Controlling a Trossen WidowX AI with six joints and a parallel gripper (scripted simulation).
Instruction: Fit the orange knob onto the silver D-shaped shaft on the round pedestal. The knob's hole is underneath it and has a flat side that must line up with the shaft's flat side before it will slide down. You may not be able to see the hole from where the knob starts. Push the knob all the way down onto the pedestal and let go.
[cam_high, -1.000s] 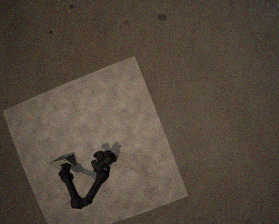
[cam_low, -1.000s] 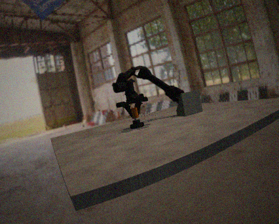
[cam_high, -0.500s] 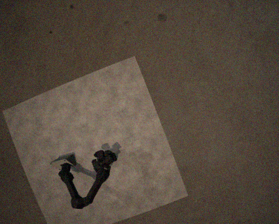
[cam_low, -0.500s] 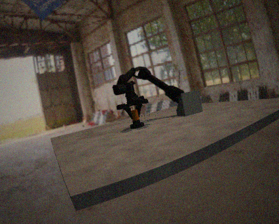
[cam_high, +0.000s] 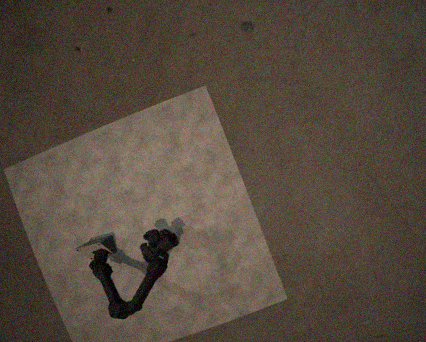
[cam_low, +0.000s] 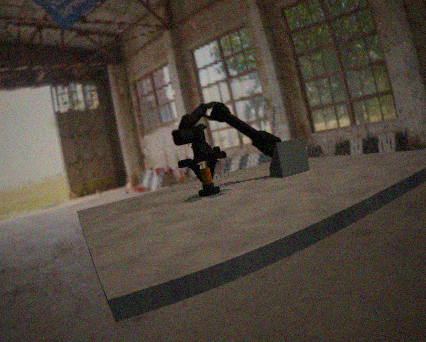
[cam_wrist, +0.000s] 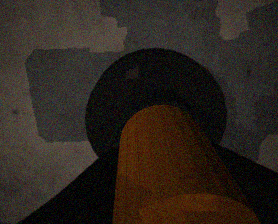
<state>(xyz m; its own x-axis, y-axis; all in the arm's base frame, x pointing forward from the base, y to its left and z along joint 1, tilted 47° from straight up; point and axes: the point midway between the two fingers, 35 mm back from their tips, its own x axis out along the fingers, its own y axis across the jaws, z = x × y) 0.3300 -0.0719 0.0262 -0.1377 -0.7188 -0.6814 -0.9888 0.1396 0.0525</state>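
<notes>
My gripper tip is 20 mm above the dark round pedestal. From my gripper tip the other things lie so: orange knob 30 mm above.
</notes>
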